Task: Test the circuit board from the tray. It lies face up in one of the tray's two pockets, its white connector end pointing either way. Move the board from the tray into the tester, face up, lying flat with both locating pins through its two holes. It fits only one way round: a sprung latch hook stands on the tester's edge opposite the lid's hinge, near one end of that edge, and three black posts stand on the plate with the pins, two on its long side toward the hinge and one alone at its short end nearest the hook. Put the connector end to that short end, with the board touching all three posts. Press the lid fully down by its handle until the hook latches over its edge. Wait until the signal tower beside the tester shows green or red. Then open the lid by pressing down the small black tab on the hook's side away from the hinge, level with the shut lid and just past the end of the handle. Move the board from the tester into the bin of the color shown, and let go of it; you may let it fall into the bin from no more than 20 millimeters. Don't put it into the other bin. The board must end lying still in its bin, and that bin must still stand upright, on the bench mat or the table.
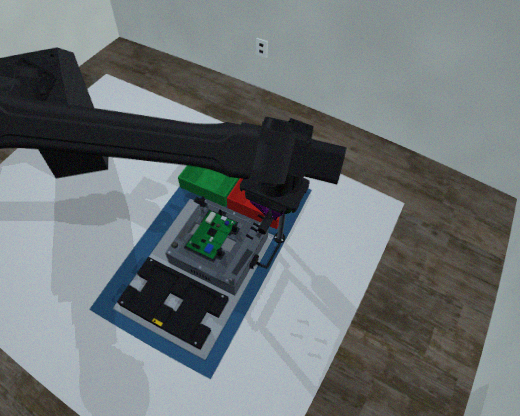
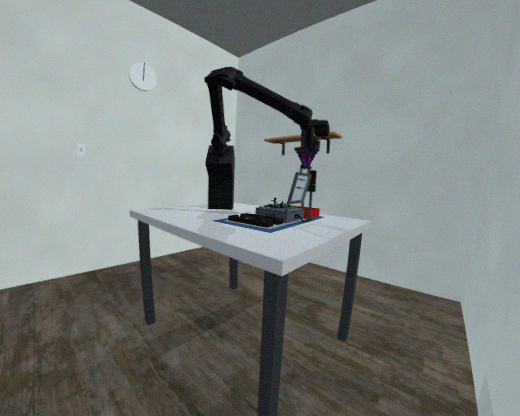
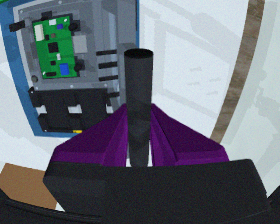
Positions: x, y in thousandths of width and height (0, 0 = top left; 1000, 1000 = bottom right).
Labels:
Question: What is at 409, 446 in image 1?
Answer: A green bin.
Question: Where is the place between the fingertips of my gripper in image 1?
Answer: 524, 518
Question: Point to a red bin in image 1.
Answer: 455, 484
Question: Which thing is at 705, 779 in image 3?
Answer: My gripper.

